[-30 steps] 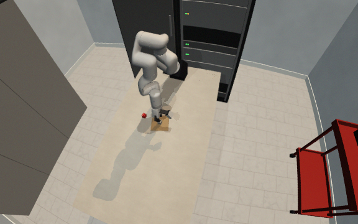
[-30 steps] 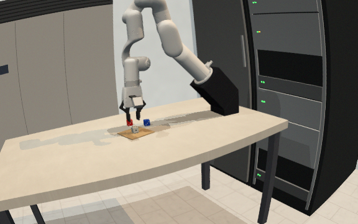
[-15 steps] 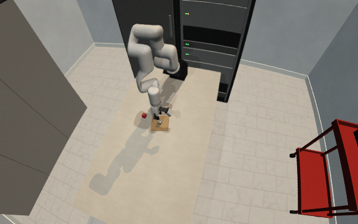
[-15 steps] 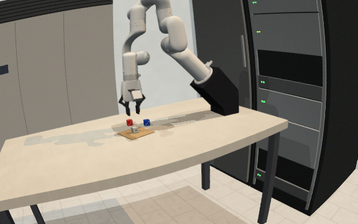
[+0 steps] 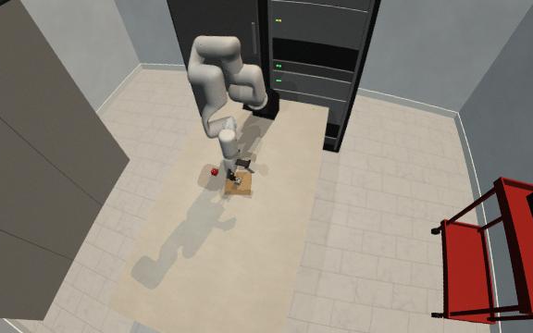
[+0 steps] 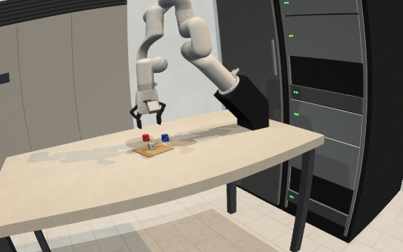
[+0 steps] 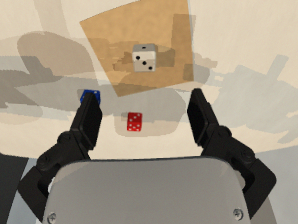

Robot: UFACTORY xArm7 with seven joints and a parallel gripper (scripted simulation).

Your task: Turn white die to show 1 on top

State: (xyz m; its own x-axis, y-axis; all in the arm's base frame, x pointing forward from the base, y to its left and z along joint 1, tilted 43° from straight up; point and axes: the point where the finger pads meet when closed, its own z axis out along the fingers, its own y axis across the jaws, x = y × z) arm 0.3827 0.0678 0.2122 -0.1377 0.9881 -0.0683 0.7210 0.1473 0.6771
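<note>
Now: the white die 10 cm below my hand. Round my hand: red die 15 cm to the right, 10 cm below; blue die 9 cm behind, 10 cm to the right, 10 cm below; brown mat 11 cm below.
</note>
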